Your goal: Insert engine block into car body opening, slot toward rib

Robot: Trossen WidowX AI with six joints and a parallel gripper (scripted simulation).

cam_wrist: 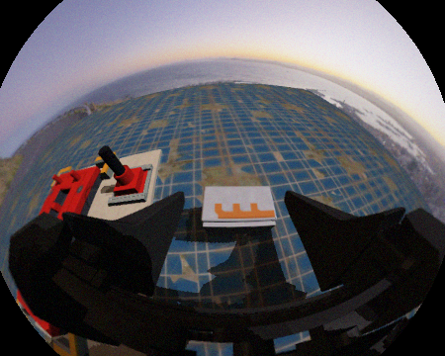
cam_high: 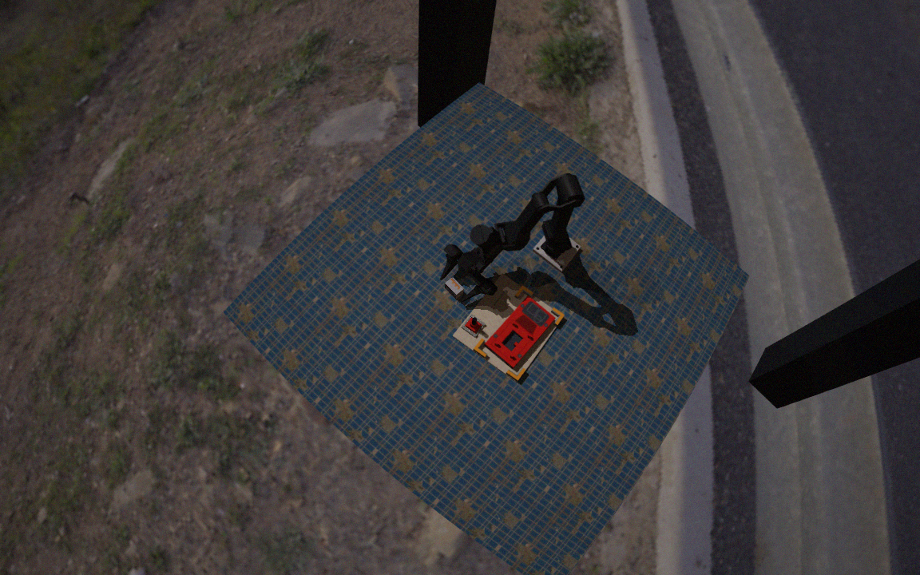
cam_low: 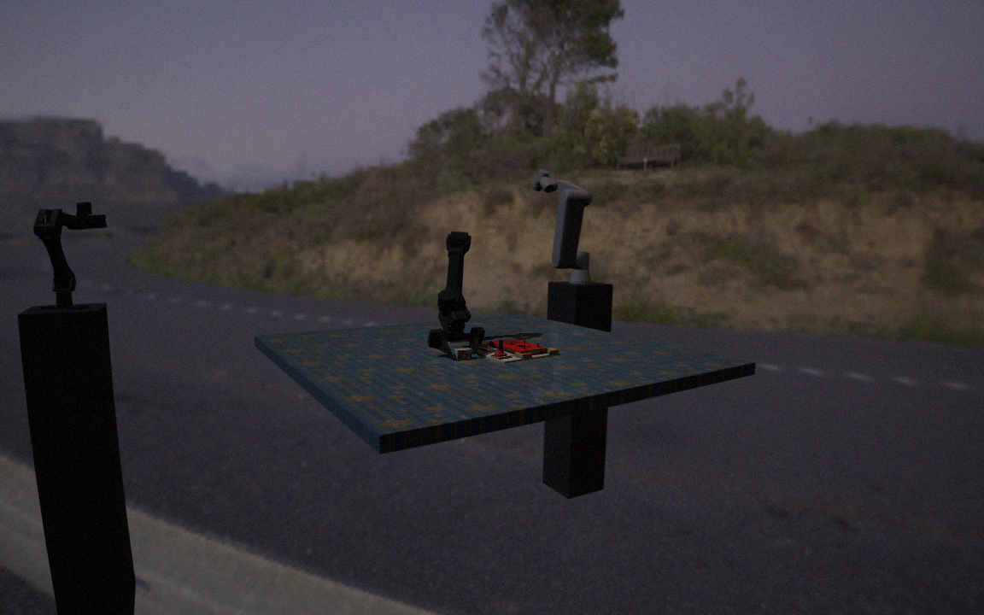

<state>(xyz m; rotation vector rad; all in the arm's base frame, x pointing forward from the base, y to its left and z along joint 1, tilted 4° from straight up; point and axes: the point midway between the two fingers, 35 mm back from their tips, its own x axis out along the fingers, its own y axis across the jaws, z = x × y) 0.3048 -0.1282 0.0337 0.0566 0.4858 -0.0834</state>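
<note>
The engine block lies 2 cm behind my gripper tip and 1 cm below it. From my gripper tip the other things lie so: beige base plate (4 cm behind, 21 cm to the left, 1 cm below).
</note>
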